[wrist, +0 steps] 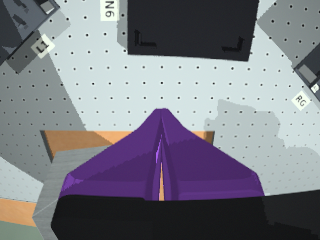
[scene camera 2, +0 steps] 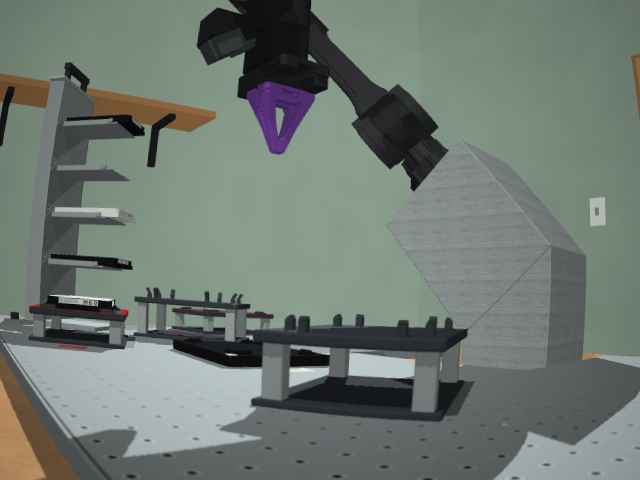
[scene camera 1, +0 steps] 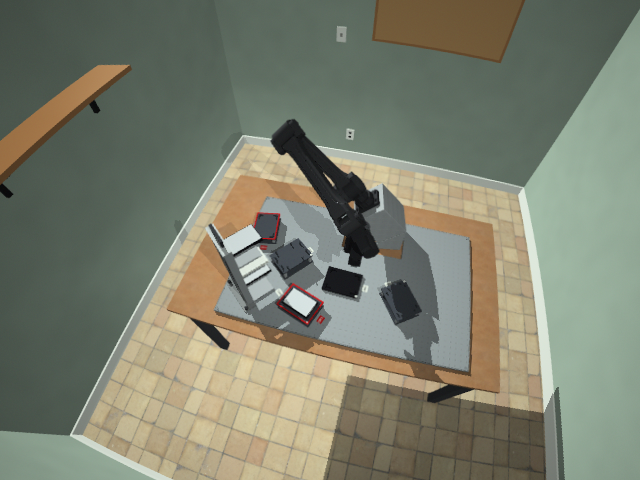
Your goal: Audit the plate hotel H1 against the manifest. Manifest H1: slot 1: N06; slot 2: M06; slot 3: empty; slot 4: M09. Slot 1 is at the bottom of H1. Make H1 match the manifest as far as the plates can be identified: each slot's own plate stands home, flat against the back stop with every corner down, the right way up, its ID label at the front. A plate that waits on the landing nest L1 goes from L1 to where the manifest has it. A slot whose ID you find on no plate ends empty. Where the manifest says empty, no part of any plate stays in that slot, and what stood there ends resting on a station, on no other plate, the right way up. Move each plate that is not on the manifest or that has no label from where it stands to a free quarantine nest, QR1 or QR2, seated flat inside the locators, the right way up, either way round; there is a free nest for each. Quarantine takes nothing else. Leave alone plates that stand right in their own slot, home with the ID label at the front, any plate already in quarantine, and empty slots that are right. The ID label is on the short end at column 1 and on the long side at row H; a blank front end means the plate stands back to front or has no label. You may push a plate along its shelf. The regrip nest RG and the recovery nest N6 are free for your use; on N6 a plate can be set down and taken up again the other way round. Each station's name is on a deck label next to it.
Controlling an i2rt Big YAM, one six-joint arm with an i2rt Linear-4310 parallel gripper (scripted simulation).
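Note:
A flat black nest [scene camera 2: 213, 351] is visible, also in scene camera 1 [scene camera 1: 342, 282]. A shelf [scene camera 2: 82, 174] and a regrip nest [scene camera 1: 290, 255] are visible too. My gripper [scene camera 2: 276, 153] appears in the wrist view as well [wrist: 161, 119].

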